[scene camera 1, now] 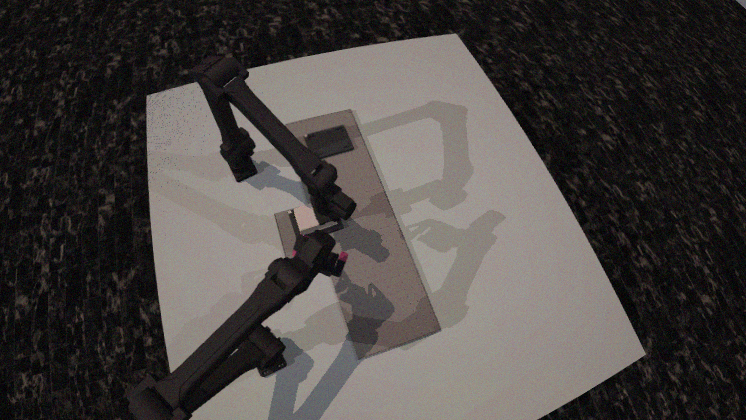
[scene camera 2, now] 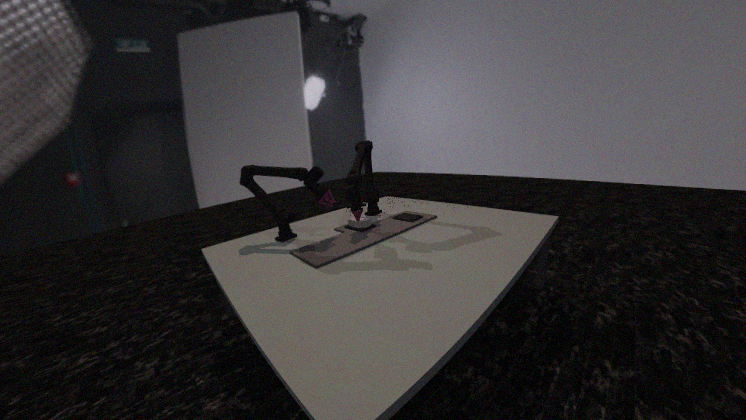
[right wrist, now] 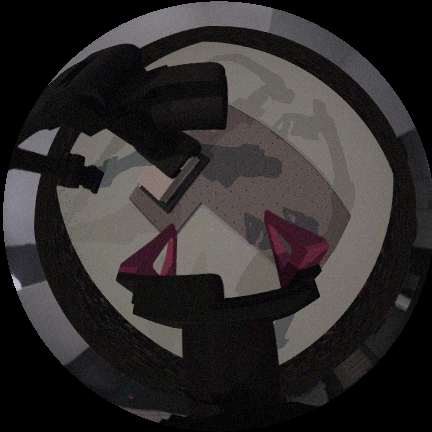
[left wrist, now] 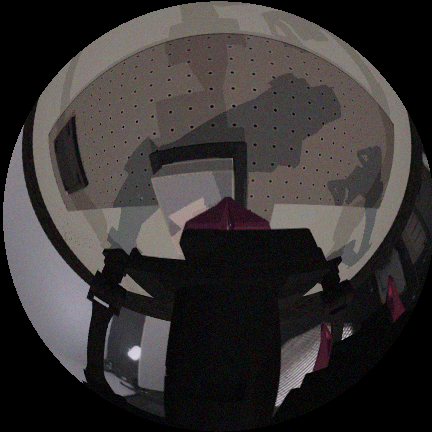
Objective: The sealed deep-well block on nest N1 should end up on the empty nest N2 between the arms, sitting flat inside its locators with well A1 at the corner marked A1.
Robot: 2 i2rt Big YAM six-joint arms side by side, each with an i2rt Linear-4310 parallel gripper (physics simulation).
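Observation:
The pale sealed block (scene camera 1: 305,218) (scene camera 2: 361,223) (left wrist: 192,182) (right wrist: 155,182) is in the dark nest N2 (left wrist: 241,175) (right wrist: 172,205), between the arms. It looks roughly flat, but the arm and fingers hide part of it; the A1 marks are unreadable. The dark nest N1 (scene camera 1: 334,141) (scene camera 2: 407,216) (left wrist: 70,157) is empty. My left gripper (scene camera 2: 357,214) (left wrist: 227,201) is shut with nothing between its fingers, close over the block's right edge in the left wrist view; contact cannot be told. My right gripper (scene camera 1: 318,255) (scene camera 2: 327,198) (right wrist: 218,221) is open and empty, raised beside N2.
A brown perforated board (scene camera 1: 407,292) (scene camera 2: 318,255) (right wrist: 320,200) lies under both nests on the white table (scene camera 1: 522,286) (scene camera 2: 365,313). The left forearm (scene camera 1: 281,135) passes over the board near N1. Both wrists are close together around N2. Arm shadows cross the board.

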